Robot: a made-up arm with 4 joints. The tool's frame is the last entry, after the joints.
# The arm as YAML. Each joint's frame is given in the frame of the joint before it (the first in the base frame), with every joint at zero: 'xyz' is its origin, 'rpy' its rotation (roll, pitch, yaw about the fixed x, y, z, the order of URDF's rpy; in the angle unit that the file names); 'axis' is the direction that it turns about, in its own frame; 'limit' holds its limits. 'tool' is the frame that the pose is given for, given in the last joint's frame.
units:
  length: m
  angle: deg
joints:
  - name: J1
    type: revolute
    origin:
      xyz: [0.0, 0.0, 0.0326]
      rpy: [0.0, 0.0, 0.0]
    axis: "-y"
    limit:
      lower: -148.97
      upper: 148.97
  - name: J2
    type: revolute
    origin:
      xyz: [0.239, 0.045, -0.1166]
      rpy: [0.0, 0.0, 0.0]
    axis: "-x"
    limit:
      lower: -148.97
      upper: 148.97
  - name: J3
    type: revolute
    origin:
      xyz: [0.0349, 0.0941, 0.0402]
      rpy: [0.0, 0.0, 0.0]
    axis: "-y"
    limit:
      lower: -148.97
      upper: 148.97
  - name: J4
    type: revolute
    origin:
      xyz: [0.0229, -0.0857, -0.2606]
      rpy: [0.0, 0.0, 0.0]
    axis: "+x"
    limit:
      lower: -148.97
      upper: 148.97
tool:
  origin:
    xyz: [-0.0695, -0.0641, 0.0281]
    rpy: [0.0, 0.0, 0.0]
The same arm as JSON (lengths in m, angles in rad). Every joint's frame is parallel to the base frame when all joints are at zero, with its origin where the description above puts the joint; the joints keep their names.
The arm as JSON. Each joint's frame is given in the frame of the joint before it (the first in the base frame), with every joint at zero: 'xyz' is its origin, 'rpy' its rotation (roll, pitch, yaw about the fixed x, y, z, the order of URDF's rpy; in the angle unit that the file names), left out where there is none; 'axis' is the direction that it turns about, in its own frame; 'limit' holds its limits. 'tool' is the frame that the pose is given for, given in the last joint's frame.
{"units": {"length": "m", "angle": "rad"}, "joints": [{"name": "J1", "type": "revolute", "origin": {"xyz": [0.0, 0.0, 0.0326]}, "axis": [0.0, -1.0, 0.0], "limit": {"lower": -2.6, "upper": 2.6}}, {"name": "J2", "type": "revolute", "origin": {"xyz": [0.239, 0.045, -0.1166]}, "axis": [-1.0, 0.0, 0.0], "limit": {"lower": -2.6, "upper": 2.6}}, {"name": "J3", "type": "revolute", "origin": {"xyz": [0.0349, 0.0941, 0.0402]}, "axis": [0.0, -1.0, 0.0], "limit": {"lower": -2.6, "upper": 2.6}}, {"name": "J4", "type": "revolute", "origin": {"xyz": [0.0229, -0.0857, -0.2606]}, "axis": [1.0, 0.0, 0.0], "limit": {"lower": -2.6, "upper": 2.6}}], "tool": {"origin": {"xyz": [-0.0695, -0.0641, 0.0281]}}}
